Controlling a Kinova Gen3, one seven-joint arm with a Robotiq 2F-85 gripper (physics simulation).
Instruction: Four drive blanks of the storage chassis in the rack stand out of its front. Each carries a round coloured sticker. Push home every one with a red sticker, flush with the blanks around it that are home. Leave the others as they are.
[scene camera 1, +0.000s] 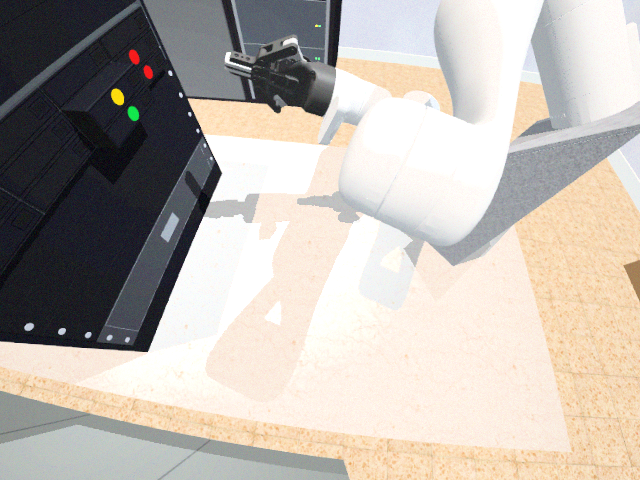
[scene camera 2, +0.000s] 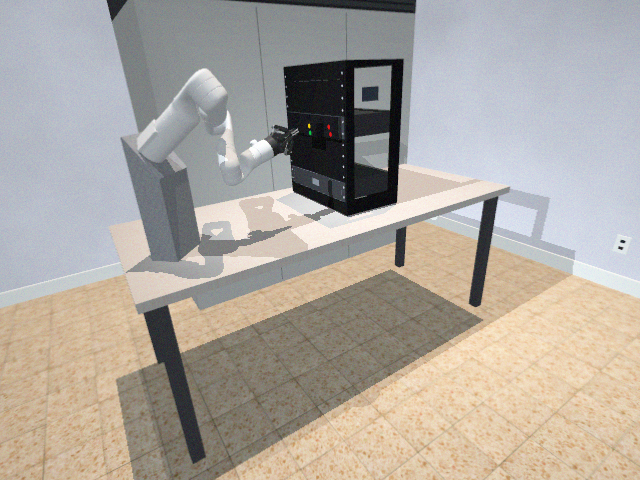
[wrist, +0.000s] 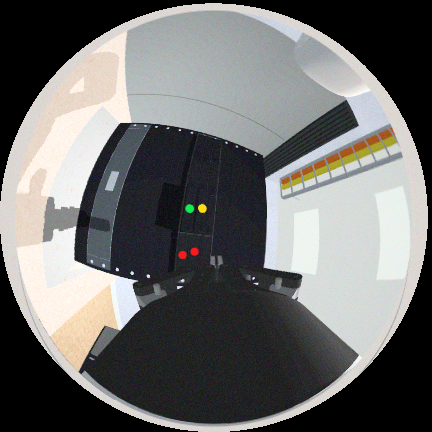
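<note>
The storage chassis (scene camera 1: 31, 113) (wrist: 206, 150) is dark, with four stickered blanks. The upper red-stickered blank (scene camera 1: 134, 56) (scene camera 2: 328, 126) (wrist: 194, 251) and the lower red-stickered blank (scene camera 1: 148, 71) (scene camera 2: 330, 134) (wrist: 182, 255) look level with the chassis front; neither shows a block-like step or a large shadow. The yellow-stickered blank (scene camera 1: 117, 96) (scene camera 2: 309, 126) (wrist: 202, 208) and the green-stickered blank (scene camera 1: 133, 113) (scene camera 2: 310, 132) (wrist: 189, 208) stand out together, with a dark shadow below. My gripper (scene camera 1: 232, 62) (scene camera 2: 296, 132) (wrist: 215, 262) is shut and empty, in front of the chassis and apart from it.
The black rack (scene camera 2: 349, 155) stands on the table (scene camera 2: 268, 260), with a grey panel (scene camera 1: 155, 258) (scene camera 2: 310, 180) (wrist: 102, 220) low on its front. Another dark cabinet (scene camera 1: 281, 20) stands behind the gripper in scene camera 1. A grey wall of panels (scene camera 2: 305, 41) is behind the rack.
</note>
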